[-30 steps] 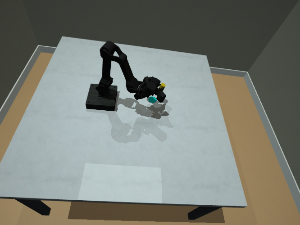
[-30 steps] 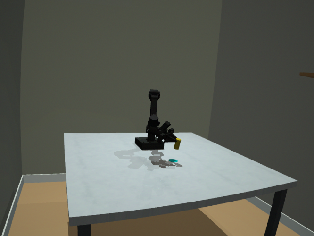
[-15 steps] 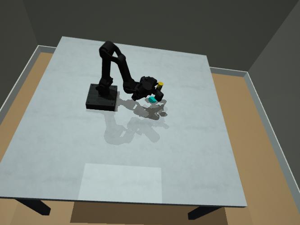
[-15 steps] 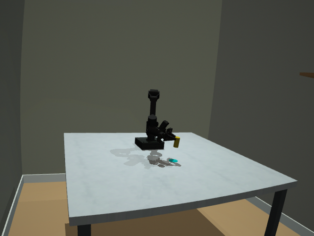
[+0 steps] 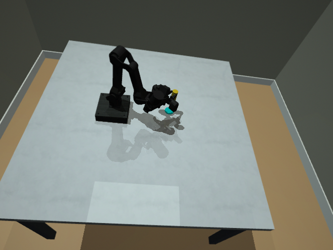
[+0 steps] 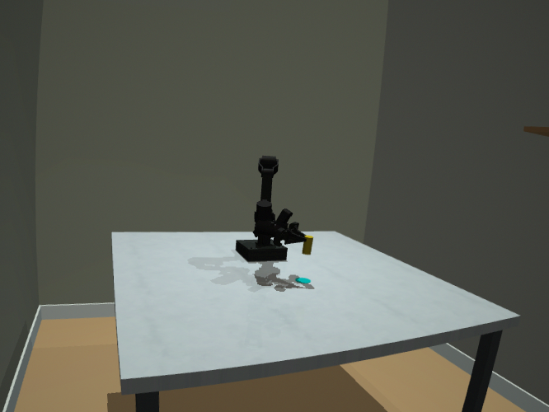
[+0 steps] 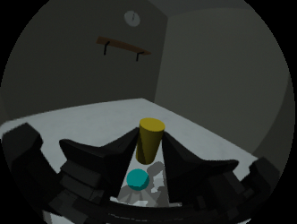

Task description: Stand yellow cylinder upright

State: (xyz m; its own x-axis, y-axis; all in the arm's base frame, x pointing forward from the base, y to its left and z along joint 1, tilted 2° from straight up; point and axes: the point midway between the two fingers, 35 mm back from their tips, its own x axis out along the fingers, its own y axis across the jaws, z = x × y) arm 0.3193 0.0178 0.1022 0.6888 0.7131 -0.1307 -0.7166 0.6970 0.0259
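Right now my gripper tip is 160 mm above the cyan circle. Also, from my gripper tip: yellow tall cylinder (20 mm below).
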